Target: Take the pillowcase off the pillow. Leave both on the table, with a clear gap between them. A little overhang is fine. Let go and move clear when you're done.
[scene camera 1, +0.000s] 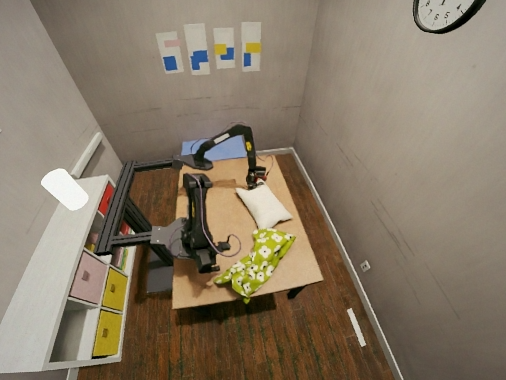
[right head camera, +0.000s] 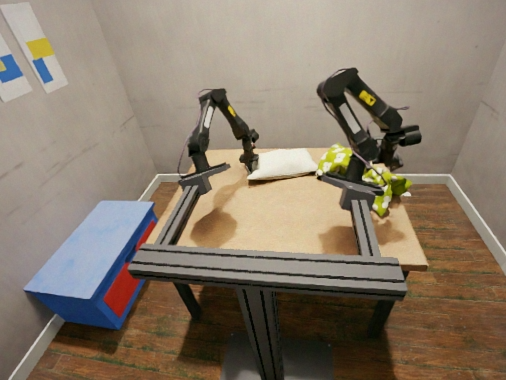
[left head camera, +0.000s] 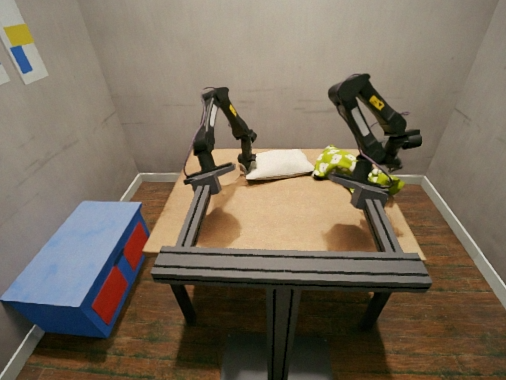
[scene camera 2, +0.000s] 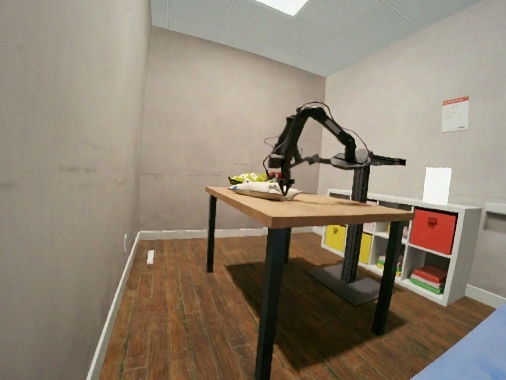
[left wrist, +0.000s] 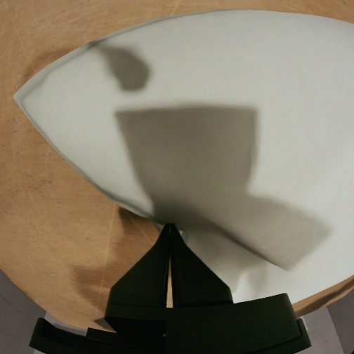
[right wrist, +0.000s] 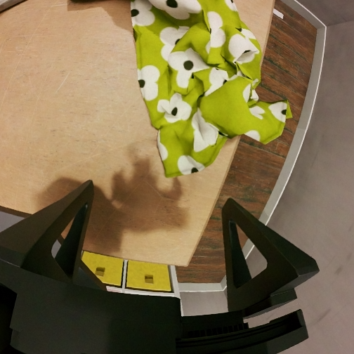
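Observation:
The white pillow point(left head camera: 280, 164) point(right head camera: 285, 164) point(scene camera 1: 264, 205) point(left wrist: 300, 100) lies on the table point(left head camera: 270, 215) point(scene camera 1: 220, 200). The green, white-flowered pillowcase point(left head camera: 334, 161) point(right head camera: 335, 159) point(scene camera 1: 260, 260) point(right wrist: 220, 110) lies crumpled beside it, off the pillow; their near ends almost meet. One pillowcase corner hangs over the table's edge. My left gripper point(left head camera: 246, 171) point(scene camera 2: 285, 192) point(left wrist: 169, 229) is down at the pillow's outer end, fingertips together, shut on its gathered edge; the pinched cloth is mostly hidden. My right gripper point(left head camera: 395, 164) point(right wrist: 161, 196) is open and empty, above the table near the pillowcase's corner.
A blue cabinet point(left head camera: 75, 250) point(right head camera: 95, 250) with red fronts stands at the left of the head views. A white shelf unit point(scene camera 1: 35, 270) point(scene camera 2: 472, 250) stands behind the robot frame point(left head camera: 290, 267). The right arm's forearm partly hides the pillowcase in the head views.

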